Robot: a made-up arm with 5 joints.
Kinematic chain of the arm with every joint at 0, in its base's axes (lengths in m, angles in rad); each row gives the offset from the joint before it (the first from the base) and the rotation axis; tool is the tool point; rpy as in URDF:
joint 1: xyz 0 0 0.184 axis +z
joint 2: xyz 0 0 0 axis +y
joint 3: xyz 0.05 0 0.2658 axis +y
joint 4: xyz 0.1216 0 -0.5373 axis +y
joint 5: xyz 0.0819 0 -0.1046 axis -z
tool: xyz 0 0 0 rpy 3.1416 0 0
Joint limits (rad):
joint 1: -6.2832..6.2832
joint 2: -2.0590..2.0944
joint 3: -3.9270..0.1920
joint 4: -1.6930..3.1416
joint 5: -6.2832..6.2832
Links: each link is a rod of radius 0.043 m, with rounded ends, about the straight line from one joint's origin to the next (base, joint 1, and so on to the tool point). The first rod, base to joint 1, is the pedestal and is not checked.
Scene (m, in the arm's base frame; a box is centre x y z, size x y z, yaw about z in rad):
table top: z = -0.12
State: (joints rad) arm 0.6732 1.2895 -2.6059 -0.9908 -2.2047
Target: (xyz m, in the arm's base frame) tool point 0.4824 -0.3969 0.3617
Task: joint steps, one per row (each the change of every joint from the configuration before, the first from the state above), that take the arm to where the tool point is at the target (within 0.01 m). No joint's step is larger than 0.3 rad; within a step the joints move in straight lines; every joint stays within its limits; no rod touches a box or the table.
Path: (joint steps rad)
1: -0.2723 0.1178 -0.2120 -0.1404 0.0000
2: -0.2724 0.1177 -0.2121 -0.1405 0.0000
3: -0.2723 0.1178 -0.2120 -0.1404 0.0000
4: -0.2723 0.1177 -0.2120 -0.1405 0.0000
5: -0.2724 0.1178 -0.2120 -0.1404 0.0000

